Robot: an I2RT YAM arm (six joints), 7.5 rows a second.
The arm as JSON. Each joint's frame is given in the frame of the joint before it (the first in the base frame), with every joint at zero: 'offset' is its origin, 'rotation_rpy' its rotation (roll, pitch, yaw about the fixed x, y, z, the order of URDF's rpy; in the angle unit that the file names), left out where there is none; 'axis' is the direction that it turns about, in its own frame. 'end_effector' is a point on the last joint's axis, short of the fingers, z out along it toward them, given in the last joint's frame.
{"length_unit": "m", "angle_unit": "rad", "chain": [
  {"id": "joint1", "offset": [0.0, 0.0, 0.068], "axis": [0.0, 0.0, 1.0]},
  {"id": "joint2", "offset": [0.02, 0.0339, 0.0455], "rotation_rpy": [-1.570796, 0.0, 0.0], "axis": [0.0, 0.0, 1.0]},
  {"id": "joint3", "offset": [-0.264, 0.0, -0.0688], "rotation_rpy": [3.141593, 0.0, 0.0], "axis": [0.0, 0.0, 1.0]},
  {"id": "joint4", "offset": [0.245, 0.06, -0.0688], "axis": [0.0, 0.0, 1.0]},
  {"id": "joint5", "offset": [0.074, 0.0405, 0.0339], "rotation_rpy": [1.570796, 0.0, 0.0], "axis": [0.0, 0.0, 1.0]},
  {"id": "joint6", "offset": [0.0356, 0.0, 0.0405], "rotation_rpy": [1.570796, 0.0, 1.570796], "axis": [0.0, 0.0, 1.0]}
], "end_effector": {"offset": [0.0, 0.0, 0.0], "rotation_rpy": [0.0, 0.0, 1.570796]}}
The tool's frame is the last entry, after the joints.
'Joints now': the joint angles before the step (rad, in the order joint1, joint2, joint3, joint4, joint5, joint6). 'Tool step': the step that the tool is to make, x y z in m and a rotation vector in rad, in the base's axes. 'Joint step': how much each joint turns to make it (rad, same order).
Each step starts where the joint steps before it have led.
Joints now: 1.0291 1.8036 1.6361 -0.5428 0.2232 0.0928
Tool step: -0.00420 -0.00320 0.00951 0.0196 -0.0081 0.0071
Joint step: 0.0044 -0.0228 0.0030 -0.0049 -0.0041 0.0007
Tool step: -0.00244 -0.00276 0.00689 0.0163 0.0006 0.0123
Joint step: 0.0004 -0.0159 0.0038 -0.0059 -0.0148 -0.0006
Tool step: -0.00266 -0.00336 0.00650 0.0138 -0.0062 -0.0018
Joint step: 0.0015 -0.0179 -0.0004 -0.0033 0.0016 0.0035
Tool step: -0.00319 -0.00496 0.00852 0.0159 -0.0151 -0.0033
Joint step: 0.0011 -0.0248 -0.0026 -0.0006 0.0065 -0.0012
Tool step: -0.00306 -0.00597 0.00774 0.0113 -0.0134 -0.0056
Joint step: -0.0004 -0.0261 -0.0049 -0.0043 0.0076 -0.0016
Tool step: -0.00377 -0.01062 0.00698 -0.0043 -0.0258 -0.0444
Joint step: -0.0012 -0.0391 -0.0193 -0.0117 0.0493 0.0053
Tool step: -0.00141 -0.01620 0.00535 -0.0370 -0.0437 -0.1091
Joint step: -0.0088 -0.0438 -0.0234 -0.0339 0.1144 0.0132
